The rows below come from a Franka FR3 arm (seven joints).
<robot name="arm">
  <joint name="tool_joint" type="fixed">
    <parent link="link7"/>
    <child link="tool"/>
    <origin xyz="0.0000 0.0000 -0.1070" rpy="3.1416 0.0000 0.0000"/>
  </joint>
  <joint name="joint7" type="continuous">
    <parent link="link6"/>
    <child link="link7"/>
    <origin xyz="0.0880 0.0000 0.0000"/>
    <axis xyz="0 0 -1"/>
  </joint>
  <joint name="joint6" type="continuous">
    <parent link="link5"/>
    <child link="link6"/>
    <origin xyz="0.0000 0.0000 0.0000"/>
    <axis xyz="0 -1 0"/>
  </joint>
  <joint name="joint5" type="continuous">
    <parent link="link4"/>
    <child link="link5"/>
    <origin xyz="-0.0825 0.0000 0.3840"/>
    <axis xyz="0 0 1"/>
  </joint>
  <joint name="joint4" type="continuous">
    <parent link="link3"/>
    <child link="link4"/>
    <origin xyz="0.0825 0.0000 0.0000"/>
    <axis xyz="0 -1 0"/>
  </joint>
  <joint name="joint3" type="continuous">
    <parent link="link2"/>
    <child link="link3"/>
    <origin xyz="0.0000 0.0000 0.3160"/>
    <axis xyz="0 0 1"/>
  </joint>
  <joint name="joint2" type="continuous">
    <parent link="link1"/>
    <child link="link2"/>
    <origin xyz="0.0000 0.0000 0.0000"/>
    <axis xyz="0 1 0"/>
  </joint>
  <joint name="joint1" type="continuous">
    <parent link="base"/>
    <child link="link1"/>
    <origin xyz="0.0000 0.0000 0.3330"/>
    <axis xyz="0 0 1"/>
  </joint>
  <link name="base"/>
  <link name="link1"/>
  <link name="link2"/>
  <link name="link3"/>
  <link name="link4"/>
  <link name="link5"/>
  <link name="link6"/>
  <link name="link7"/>
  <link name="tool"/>
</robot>
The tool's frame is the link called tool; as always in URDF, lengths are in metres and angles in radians. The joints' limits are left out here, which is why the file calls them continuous.
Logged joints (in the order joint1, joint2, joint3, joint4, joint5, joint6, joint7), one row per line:
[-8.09 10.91 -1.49 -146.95 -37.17 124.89 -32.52]
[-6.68 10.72 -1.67 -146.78 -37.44 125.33 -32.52]
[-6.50 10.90 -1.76 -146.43 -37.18 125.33 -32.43]
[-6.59 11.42 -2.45 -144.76 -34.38 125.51 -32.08]
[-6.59 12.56 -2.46 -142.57 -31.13 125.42 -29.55]
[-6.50 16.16 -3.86 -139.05 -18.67 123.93 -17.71]
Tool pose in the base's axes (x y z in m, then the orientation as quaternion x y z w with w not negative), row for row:
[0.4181 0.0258 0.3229 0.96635 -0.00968 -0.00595 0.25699]
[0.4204 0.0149 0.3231 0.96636 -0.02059 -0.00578 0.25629]
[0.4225 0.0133 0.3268 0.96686 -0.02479 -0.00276 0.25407]
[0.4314 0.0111 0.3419 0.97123 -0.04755 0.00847 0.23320]
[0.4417 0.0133 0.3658 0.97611 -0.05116 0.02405 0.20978]
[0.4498 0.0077 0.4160 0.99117 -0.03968 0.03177 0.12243]
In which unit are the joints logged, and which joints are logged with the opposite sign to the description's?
The joints are logged in degrees. Opposite sign: joint1, joint2, joint7.
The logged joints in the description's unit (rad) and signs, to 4 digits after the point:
[0.1412 -0.1904 -0.0260 -2.5648 -0.6487 2.1797 0.5676]
[0.1166 -0.1871 -0.0291 -2.5618 -0.6535 2.1874 0.5676]
[0.1134 -0.1902 -0.0307 -2.5557 -0.6489 2.1874 0.5660]
[0.1150 -0.1993 -0.0428 -2.5265 -0.6000 2.1906 0.5599]
[0.1150 -0.2192 -0.0429 -2.4883 -0.5433 2.1890 0.5157]
[0.1134 -0.2820 -0.0674 -2.4269 -0.3259 2.1630 0.3091]

